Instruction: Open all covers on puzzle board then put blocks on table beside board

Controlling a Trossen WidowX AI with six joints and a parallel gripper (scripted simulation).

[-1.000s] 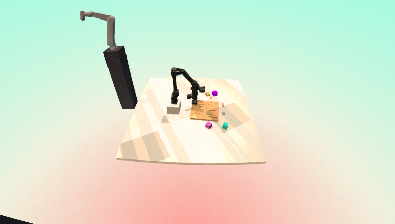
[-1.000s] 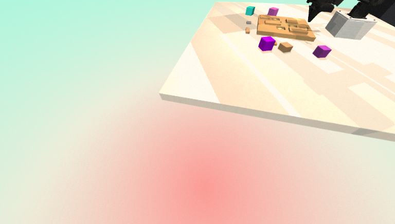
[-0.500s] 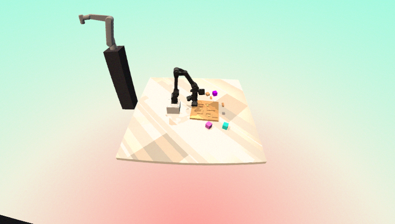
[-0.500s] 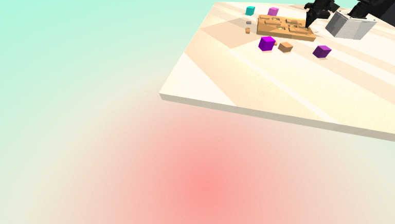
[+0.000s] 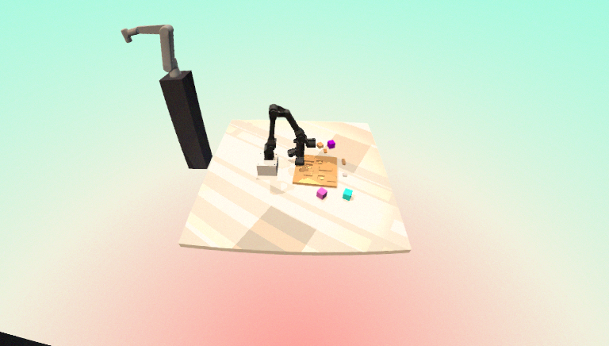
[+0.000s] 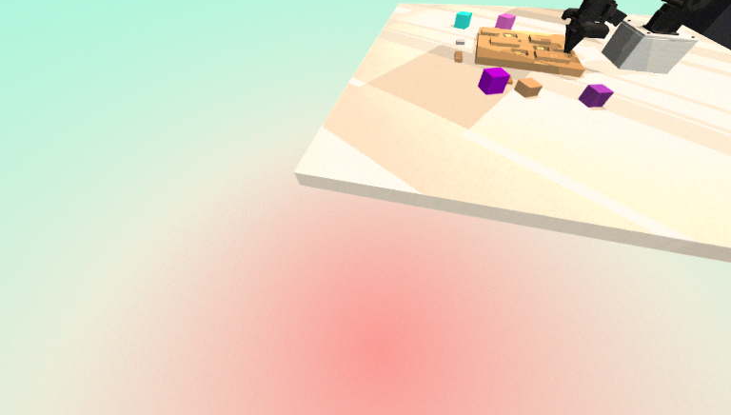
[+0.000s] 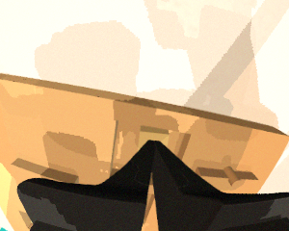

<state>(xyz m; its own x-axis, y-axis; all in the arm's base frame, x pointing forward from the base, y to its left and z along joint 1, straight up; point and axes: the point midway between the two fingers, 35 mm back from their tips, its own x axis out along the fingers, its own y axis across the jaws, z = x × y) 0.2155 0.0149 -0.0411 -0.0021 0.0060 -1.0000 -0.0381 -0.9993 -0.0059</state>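
Right now my gripper tip is 260 mm to the right of the dark purple block and 10 mm short of it. Also, from my gripper tip: small grey piece: 320 mm ahead, 90 mm to the right, 10 mm below; then magenta block: 280 mm to the right, 140 mm ahead; then small orange piece: 330 mm ahead, 50 mm to the left, 10 mm below.
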